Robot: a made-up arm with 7 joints. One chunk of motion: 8 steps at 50 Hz.
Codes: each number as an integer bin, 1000 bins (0 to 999) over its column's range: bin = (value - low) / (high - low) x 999, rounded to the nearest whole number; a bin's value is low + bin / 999 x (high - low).
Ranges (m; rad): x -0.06..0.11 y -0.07..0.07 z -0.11..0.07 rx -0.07..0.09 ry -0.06..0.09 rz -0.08..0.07
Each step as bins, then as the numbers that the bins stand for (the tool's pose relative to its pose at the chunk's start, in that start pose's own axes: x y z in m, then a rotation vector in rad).
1 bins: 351 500 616 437 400 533
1 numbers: -0.0003 0.0001 0.0010 0.0000 0.0001 0.0000
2 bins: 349 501 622 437 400 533
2 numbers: -0.0006 0.0002 0.0021 0.0000 0.0001 0.0000
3 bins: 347 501 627 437 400 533
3 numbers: -0.0010 0.0002 0.0030 0.0000 0.0001 0.0000
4 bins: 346 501 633 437 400 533
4 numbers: -0.0011 0.0002 0.0041 0.0000 0.0001 0.0000
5 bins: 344 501 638 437 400 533
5 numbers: -0.0015 0.0002 0.0050 0.0000 0.0001 0.0000
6 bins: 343 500 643 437 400 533
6 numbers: -0.0016 0.0001 0.0059 0.0000 0.0001 0.0000
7 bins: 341 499 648 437 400 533
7 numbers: -0.0020 -0.0001 0.0068 0.0000 0.0001 0.0000
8 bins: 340 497 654 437 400 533
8 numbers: -0.0021 -0.0004 0.0078 0.0000 0.0001 0.0000
